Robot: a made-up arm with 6 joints. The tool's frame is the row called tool. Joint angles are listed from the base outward. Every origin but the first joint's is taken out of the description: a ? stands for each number. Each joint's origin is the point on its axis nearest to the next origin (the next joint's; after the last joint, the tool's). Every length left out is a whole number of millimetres.
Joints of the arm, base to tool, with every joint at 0 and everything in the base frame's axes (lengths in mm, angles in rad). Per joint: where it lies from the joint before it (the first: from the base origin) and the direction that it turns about. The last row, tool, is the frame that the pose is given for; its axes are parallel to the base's.
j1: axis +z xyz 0 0 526
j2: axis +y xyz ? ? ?
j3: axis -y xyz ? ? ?
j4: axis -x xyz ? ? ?
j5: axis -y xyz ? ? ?
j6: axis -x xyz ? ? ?
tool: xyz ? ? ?
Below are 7 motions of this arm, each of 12 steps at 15 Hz.
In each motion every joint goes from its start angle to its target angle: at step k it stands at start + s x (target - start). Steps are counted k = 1, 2, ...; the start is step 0. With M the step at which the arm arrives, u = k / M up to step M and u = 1 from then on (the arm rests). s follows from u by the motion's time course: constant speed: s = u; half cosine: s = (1 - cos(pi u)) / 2; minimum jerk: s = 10 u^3 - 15 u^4 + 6 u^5.
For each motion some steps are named. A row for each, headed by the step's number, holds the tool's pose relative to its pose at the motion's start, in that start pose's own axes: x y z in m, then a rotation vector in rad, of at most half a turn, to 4 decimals.
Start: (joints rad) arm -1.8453 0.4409 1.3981 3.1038 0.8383 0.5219
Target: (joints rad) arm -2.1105 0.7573 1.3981 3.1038 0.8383 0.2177
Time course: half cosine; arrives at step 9
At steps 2, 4, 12:
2: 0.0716 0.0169 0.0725 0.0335 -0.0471 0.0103
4: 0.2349 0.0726 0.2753 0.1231 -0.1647 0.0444
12: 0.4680 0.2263 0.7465 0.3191 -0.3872 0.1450

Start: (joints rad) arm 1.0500 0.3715 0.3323 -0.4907 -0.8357 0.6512
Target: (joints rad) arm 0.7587 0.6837 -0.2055 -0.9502 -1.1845 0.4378
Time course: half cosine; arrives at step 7
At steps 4, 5, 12:
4: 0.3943 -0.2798 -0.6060 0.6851 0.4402 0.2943
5: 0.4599 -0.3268 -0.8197 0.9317 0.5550 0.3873
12: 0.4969 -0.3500 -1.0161 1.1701 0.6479 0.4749

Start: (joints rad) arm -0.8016 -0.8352 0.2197 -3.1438 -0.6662 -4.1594
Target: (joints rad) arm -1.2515 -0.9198 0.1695 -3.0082 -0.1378 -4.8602
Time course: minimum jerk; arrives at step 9
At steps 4, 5, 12:
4: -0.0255 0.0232 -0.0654 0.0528 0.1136 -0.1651
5: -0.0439 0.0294 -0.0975 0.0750 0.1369 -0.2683
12: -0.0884 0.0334 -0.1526 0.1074 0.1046 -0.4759

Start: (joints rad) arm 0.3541 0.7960 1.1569 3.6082 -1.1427 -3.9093
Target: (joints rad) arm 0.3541 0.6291 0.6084 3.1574 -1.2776 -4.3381
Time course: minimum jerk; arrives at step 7
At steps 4, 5, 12:
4: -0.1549 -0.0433 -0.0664 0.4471 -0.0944 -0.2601
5: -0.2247 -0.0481 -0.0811 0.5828 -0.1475 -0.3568
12: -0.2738 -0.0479 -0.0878 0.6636 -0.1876 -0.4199

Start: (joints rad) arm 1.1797 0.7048 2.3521 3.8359 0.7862 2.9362
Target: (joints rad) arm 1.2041 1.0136 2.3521 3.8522 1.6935 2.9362
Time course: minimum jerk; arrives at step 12
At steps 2, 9, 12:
2: 0.0066 0.0097 -0.0297 -0.0048 0.0408 -0.0034
9: -0.0277 0.2025 -0.7220 -0.1714 1.0157 -0.1336
12: -0.0531 0.2203 -0.7951 -0.1975 1.1303 -0.1568

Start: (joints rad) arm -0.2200 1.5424 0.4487 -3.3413 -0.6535 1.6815
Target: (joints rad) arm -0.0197 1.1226 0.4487 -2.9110 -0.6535 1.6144
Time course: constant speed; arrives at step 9
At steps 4, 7, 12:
4: -0.0931 0.4252 -0.2690 -0.1403 0.1967 0.2006
7: -0.2340 0.7223 -0.4679 -0.2479 0.3319 0.3542
12: -0.3591 0.9066 -0.5931 -0.3202 0.4150 0.4584

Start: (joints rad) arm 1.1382 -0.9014 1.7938 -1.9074 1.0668 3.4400
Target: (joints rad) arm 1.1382 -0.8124 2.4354 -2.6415 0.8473 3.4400
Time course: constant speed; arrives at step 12
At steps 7, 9, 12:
7: -0.1726 -0.2213 -0.0684 0.4628 -0.3438 0.1134
9: -0.2362 -0.2825 -0.1023 0.5890 -0.4596 0.1339
12: -0.3425 -0.3694 -0.1686 0.7706 -0.6465 0.1562

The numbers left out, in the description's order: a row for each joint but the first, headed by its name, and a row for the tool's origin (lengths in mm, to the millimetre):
j2: 230 0 0
j3: 0 0 1192
j4: 1123 0 250
j5: 0 0 0
j6: 270 0 0
tool: 0 0 0

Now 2 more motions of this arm.
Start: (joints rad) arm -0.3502 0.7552 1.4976 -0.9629 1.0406 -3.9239
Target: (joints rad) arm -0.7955 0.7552 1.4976 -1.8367 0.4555 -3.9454
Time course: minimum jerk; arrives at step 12
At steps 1, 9, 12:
1: 0.0027 0.0013 -0.0030 0.0008 0.0010 0.0033
9: 0.4364 0.0617 -0.5021 0.3354 0.1286 0.4412
12: 0.4823 0.0456 -0.5540 0.3960 0.1322 0.4714

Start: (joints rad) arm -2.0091 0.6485 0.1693 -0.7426 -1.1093 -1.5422
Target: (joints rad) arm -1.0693 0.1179 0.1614 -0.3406 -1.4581 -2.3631
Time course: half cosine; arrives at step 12
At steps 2, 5, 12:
2: 0.0241 -0.0792 -0.1202 -0.0278 -0.0210 -0.0348
5: 0.0909 -0.5220 -0.5717 -0.1494 -0.1314 -0.1607
12: -0.0622 -1.5986 -0.9517 -0.3755 -0.3489 -0.2380

